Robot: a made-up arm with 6 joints. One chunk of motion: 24 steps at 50 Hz.
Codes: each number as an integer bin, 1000 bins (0 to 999) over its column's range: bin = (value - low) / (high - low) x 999, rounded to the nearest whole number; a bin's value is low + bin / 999 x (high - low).
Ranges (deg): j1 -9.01..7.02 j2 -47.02..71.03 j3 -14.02..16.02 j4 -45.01..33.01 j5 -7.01..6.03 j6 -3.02..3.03
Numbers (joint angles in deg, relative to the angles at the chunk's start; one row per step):
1: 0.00 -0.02 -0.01 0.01 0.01 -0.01
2: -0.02 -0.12 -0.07 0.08 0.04 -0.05
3: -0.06 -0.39 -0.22 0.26 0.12 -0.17
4: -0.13 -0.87 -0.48 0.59 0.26 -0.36
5: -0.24 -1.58 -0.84 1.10 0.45 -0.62
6: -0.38 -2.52 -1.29 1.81 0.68 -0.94
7: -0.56 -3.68 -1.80 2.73 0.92 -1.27
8: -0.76 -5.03 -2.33 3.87 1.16 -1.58
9: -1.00 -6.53 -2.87 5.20 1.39 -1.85
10: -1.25 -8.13 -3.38 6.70 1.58 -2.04
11: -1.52 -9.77 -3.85 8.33 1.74 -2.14
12: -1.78 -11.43 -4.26 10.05 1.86 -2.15
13: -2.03 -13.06 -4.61 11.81 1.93 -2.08
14: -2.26 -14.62 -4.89 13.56 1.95 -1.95
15: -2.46 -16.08 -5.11 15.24 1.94 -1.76
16: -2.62 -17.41 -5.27 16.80 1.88 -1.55
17: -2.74 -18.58 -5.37 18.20 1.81 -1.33
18: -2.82 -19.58 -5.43 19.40 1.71 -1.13
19: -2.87 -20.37 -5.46 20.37 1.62 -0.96
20: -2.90 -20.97 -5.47 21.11 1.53 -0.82
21: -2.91 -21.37 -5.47 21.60 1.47 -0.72
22: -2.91 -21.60 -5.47 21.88 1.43 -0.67
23: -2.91 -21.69 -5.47 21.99 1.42 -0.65
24: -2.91 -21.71 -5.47 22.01 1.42 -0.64
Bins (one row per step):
1: 562 398 466 576 538 497
2: 560 397 464 577 540 490
3: 558 395 459 580 546 471
4: 553 391 450 584 557 439
5: 547 385 438 590 572 396
6: 538 377 423 600 589 343
7: 527 367 406 611 608 289
8: 514 355 389 626 626 238
9: 499 343 371 643 644 193
10: 484 329 354 662 658 162
11: 467 315 338 683 670 145
12: 451 301 325 705 680 144
13: 435 287 313 728 685 155
14: 421 274 304 750 686 177
15: 408 262 296 771 686 208
16: 398 251 291 791 681 243
17: 391 241 288 809 676 279
18: 386 232 286 825 668 312
19: 383 226 285 837 661 340
20: 381 220 284 847 654 363
21: 380 217 284 853 650 380
22: 380 215 284 856 647 388
23: 380 214 284 858 646 391
24: 380 214 284 858 646 393

